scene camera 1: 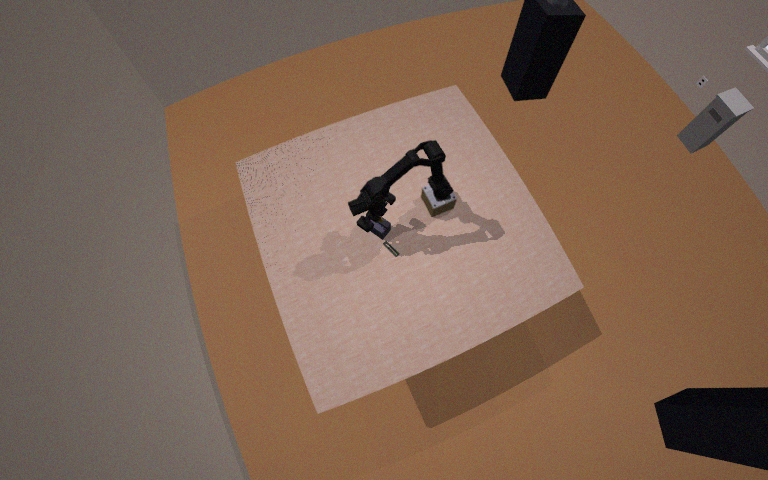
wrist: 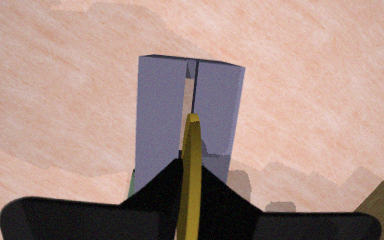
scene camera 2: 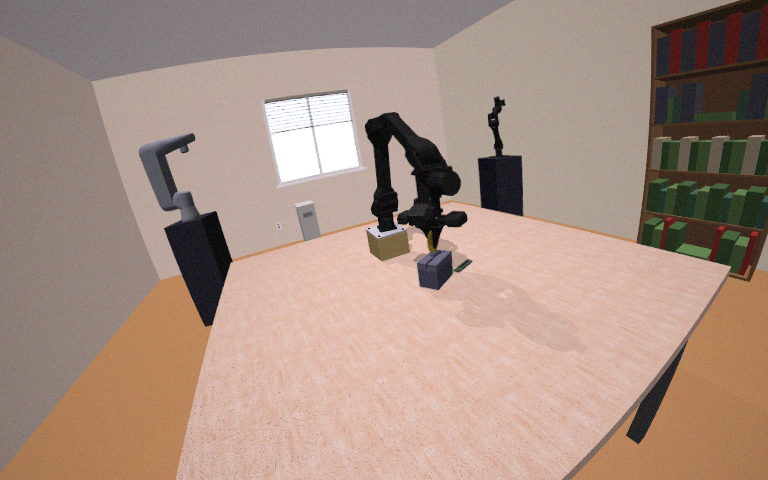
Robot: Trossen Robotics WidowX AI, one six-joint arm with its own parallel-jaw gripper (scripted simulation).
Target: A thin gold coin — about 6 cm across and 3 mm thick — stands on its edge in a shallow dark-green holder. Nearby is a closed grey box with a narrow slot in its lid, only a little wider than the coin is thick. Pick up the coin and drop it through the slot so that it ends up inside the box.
Labels:
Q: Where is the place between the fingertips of the gripper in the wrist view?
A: At 184, 167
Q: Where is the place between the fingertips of the gripper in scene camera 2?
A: At 434, 247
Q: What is the gripper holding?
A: A gold coin.

